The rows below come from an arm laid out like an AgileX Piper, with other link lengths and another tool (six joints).
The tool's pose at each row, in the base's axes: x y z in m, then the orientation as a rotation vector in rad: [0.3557 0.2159 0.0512 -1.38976 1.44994 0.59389]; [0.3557 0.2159 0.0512 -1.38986 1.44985 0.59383]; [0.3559 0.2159 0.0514 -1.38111 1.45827 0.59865]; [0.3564 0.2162 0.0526 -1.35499 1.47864 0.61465]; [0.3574 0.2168 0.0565 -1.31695 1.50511 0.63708]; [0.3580 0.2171 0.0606 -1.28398 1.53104 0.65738]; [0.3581 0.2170 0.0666 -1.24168 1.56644 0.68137]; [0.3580 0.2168 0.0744 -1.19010 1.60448 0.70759]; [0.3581 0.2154 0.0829 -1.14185 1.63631 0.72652]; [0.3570 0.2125 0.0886 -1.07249 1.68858 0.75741]
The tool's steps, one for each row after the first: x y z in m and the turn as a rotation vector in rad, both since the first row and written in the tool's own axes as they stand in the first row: [0.0000 0.0000 0.0000 -0.00002 0.00001 -0.00012]; [-0.0001 -0.0002 0.0000 0.00236 0.00000 0.01045]; [-0.0013 -0.0010 0.0000 0.00863 -0.00373 0.03999]; [-0.0048 -0.0029 -0.0007 0.01811 -0.01064 0.08089]; [-0.0085 -0.0045 -0.0018 0.02513 -0.01438 0.11864]; [-0.0137 -0.0063 -0.0041 0.03462 -0.01632 0.16753]; [-0.0205 -0.0085 -0.0073 0.04768 -0.02044 0.22306]; [-0.0273 -0.0112 -0.0117 0.06303 -0.02434 0.27059]; [-0.0313 -0.0124 -0.0167 0.08071 -0.02502 0.34473]
